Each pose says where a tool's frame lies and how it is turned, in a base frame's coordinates. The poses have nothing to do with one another.
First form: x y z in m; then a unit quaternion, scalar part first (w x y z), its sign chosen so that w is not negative.
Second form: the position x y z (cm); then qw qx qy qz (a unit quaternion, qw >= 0). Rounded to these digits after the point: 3 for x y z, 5 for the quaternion.
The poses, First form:
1: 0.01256 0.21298 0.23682 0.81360 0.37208 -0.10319 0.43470
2: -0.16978 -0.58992 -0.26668 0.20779 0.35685 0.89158 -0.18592
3: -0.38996 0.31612 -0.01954 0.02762 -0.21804 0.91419 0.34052
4: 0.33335 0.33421 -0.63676 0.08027 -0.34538 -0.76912 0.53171
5: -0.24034 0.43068 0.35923 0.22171 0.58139 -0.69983 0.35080
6: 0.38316 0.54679 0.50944 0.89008 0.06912 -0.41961 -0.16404
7: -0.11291 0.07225 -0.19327 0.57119 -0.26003 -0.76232 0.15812
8: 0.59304 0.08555 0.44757 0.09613 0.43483 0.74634 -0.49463
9: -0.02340 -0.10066 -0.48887 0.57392 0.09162 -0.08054 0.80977
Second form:
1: 1.256 21.298 23.682 0.81360 0.37208 -0.10319 0.43470
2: -16.978 -58.992 -26.668 0.20779 0.35685 0.89158 -0.18592
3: -38.996 31.612 -1.954 0.02762 -0.21804 0.91419 0.34052
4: 33.335 33.421 -63.676 0.08027 -0.34538 -0.76912 0.53171
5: -24.034 43.068 35.923 0.22171 0.58139 -0.69983 0.35080
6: 38.316 54.679 50.944 0.89008 0.06912 -0.41961 -0.16404
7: -11.291 7.225 -19.327 0.57119 -0.26003 -0.76232 0.15812
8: 59.304 8.555 44.757 0.09613 0.43483 0.74634 -0.49463
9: -2.340 -10.066 -48.887 0.57392 0.09162 -0.08054 0.80977
